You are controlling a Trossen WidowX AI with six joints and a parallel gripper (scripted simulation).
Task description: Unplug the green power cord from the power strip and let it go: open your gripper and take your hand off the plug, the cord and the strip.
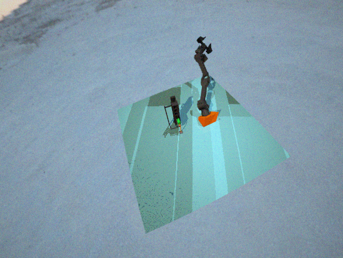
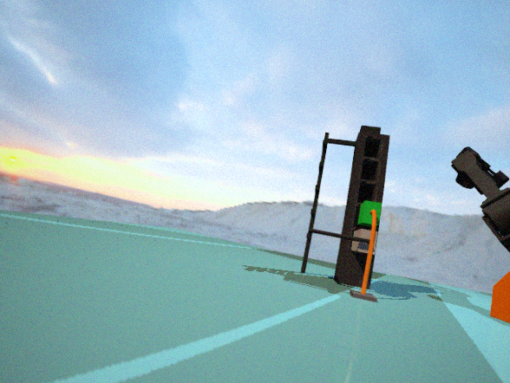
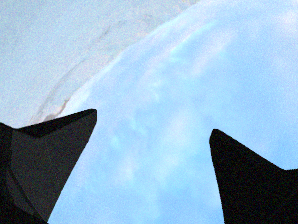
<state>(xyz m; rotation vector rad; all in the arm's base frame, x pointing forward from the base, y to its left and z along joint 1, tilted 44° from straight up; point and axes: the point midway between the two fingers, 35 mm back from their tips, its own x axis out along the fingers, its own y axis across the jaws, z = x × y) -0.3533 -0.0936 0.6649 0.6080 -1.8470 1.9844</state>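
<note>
Now: the green plug 69 cm ahead of my gripper tip, 45 cm to the left of it and 34 cm below it.
</note>
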